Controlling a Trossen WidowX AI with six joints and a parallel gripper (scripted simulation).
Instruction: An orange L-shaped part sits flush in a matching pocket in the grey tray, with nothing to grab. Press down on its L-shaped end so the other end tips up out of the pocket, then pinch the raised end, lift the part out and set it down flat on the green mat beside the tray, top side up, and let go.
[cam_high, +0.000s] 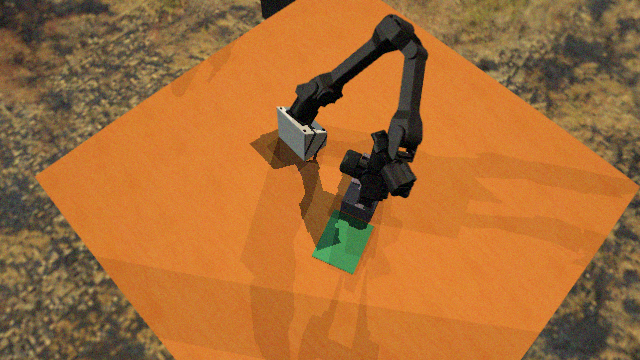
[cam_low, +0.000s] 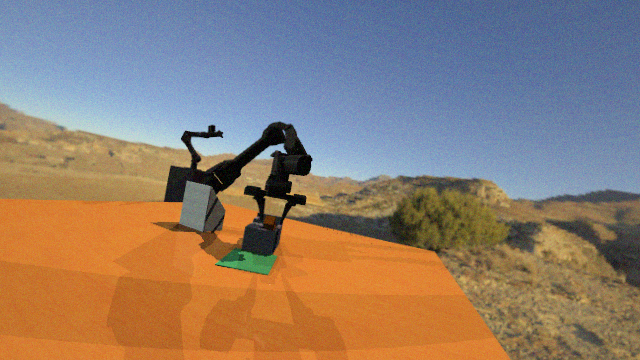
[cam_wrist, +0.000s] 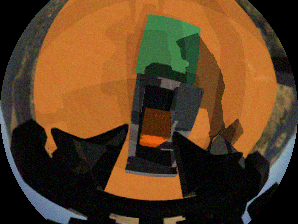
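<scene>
The orange L-shaped part is 4 cm below my gripper tip, 3 cm to the left of it and 3 cm behind it. From my gripper tip the other things lie so: green mat (14 cm to the right, 9 cm below, 2 cm ahead).
</scene>
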